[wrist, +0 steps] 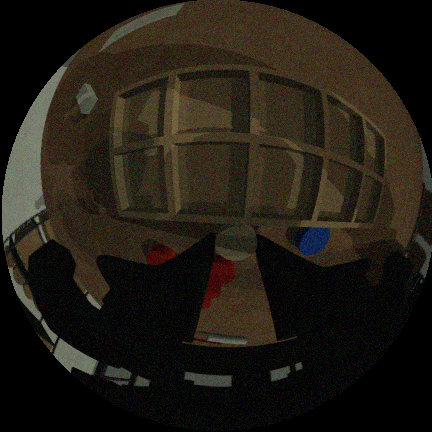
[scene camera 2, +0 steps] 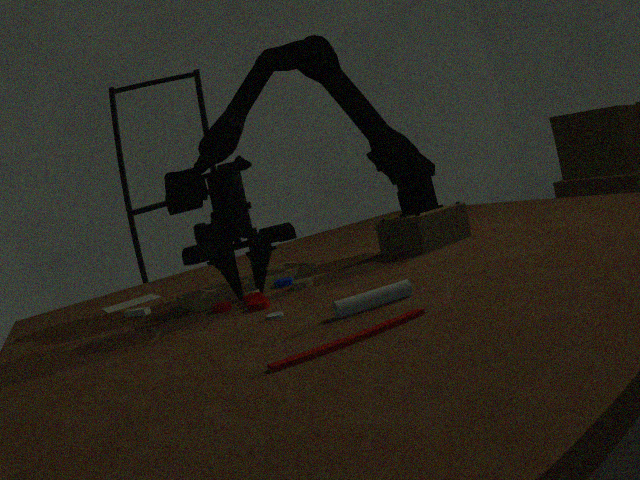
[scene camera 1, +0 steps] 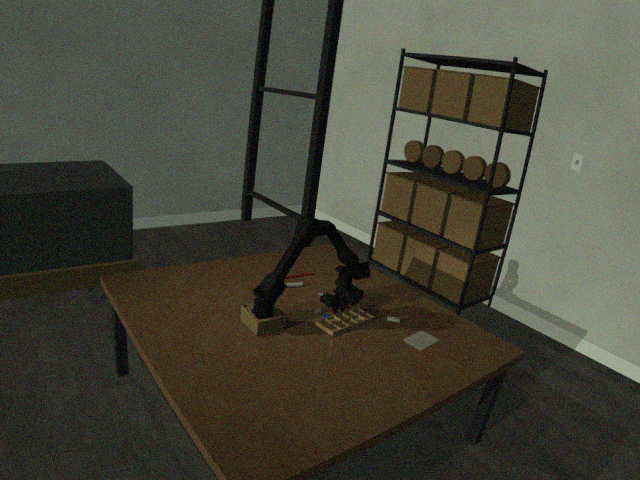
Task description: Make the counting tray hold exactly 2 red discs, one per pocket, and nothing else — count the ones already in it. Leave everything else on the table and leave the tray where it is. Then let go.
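Observation:
The wooden counting tray (scene camera 1: 353, 327) (wrist: 200, 219) has two rows of pockets; no disc shows in them in the wrist view. My gripper (scene camera 2: 251, 295) (wrist: 234, 238) is low beside the tray's long side, its fingertips closed against both sides of a pale disc (wrist: 236, 243). Several red discs (scene camera 2: 256, 301) (wrist: 222, 272) lie clustered beside the pale disc, partly hidden by a finger. A single red disc (scene camera 2: 222, 307) (wrist: 160, 254) lies apart from them, outside the fingers. A blue disc (scene camera 1: 326, 316) (scene camera 2: 283, 282) (wrist: 314, 241) lies close to the tray on the other side.
A white cylinder (scene camera 1: 294, 284) (scene camera 2: 373, 298) and a thin red stick (scene camera 1: 305, 275) (scene camera 2: 346, 341) lie behind the gripper. A small white piece (scene camera 2: 275, 315) is near the red discs. A pale block (scene camera 1: 393, 319) (wrist: 87, 98) and a flat card (scene camera 1: 421, 339) lie beyond the tray's far end.

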